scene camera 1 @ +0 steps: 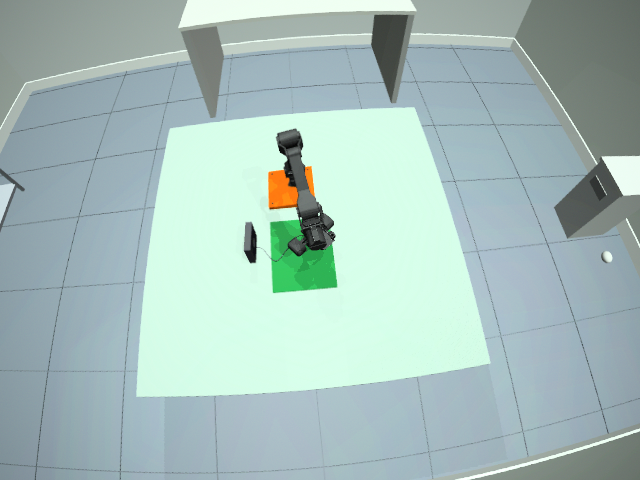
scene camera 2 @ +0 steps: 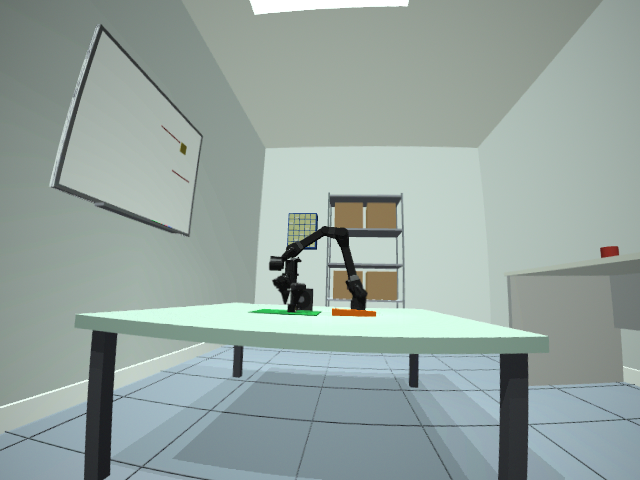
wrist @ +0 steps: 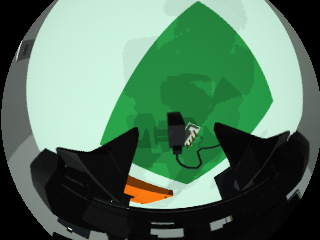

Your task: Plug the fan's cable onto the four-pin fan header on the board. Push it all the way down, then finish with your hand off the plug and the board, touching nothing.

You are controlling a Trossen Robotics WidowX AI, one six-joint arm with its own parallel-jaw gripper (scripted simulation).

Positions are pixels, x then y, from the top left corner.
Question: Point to a green board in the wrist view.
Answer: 200,67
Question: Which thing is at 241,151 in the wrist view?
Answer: My gripper.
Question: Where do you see a green board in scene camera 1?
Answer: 313,270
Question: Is my gripper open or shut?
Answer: Open.
